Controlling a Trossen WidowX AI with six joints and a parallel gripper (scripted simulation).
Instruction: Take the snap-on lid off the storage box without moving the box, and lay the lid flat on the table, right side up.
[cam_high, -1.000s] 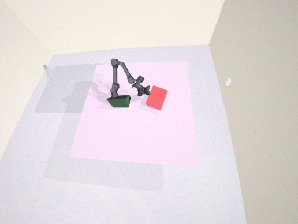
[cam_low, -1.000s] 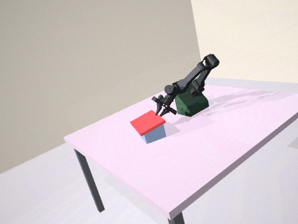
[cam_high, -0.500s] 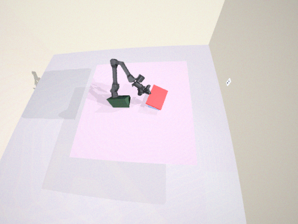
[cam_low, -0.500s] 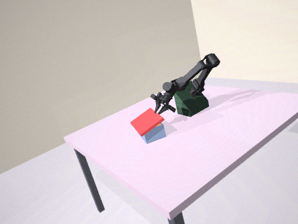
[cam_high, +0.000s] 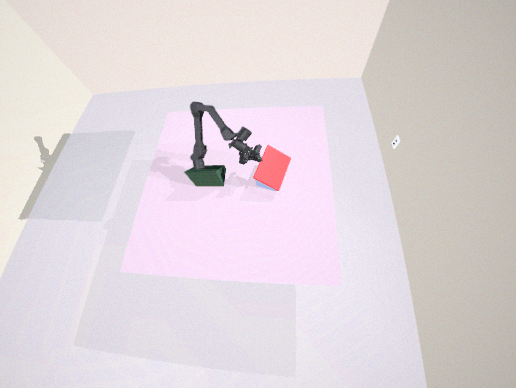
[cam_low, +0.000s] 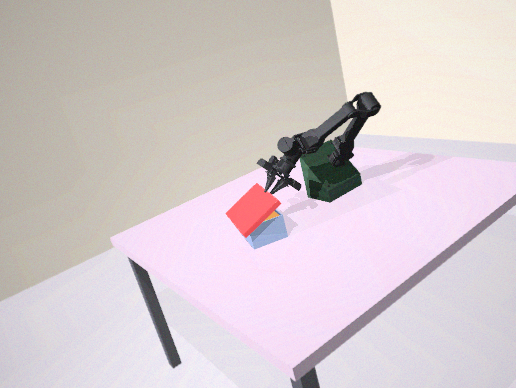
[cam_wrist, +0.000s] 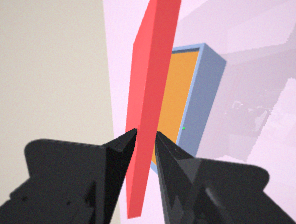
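Right now the red lid is 7 cm ahead of my gripper tip, 1 cm to the right of it and 3 cm below it. From my gripper tip the other things lie so: light blue storage box (6 cm ahead, 1 cm to the right, 10 cm below).
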